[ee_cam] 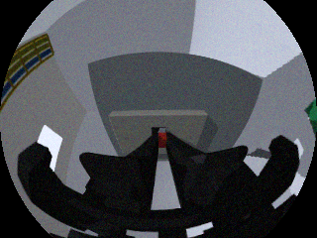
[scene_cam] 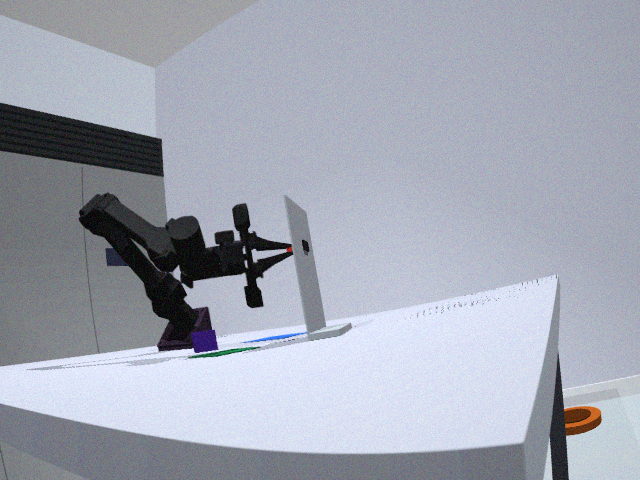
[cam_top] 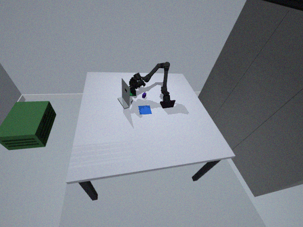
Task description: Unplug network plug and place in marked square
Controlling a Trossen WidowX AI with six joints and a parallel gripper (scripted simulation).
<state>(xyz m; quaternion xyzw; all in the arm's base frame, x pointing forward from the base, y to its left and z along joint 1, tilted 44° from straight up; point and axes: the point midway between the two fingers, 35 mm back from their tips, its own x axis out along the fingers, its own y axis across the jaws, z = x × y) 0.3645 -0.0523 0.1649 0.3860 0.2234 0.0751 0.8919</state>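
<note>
Right now the blue marked square is 150 mm behind my gripper tip, 150 mm to the left of it and 160 mm below it. Round my gripper tip: grey panel 20 mm ahead, 10 mm to the left, 60 mm below; then network plug right at my gripper tip.
</note>
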